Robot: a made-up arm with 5 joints.
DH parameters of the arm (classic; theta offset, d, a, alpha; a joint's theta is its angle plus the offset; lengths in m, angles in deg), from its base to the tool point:
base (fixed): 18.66 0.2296 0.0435 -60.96
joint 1: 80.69 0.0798 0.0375 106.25
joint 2: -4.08 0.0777 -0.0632 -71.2
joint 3: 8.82 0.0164 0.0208 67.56
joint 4: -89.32 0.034 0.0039 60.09
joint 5: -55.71 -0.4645 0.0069 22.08
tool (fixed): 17.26 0.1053 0 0
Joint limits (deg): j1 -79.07..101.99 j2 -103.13..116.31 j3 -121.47..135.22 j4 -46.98..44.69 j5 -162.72..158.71
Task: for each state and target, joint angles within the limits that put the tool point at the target. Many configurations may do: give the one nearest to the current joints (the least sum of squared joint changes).
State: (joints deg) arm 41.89 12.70 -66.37 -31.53 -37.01
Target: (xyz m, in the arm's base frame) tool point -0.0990 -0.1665 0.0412
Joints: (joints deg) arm 80.58 2.69 -48.24 -46.98 -34.43
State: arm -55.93 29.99 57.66 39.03 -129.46
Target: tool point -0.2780 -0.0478 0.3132
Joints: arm -37.67 70.89 66.15 37.99 -128.85
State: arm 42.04 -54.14 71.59 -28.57 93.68
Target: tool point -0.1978 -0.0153 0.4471
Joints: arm 9.35 -26.55 84.71 -27.01 95.58
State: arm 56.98 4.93 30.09 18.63 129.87
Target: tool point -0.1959 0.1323 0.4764
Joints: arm 68.05 -7.59 39.55 21.97 131.81
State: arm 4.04 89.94 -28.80 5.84 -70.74
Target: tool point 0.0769 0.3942 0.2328
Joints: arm -19.04 70.40 -15.92 -18.33 -65.72
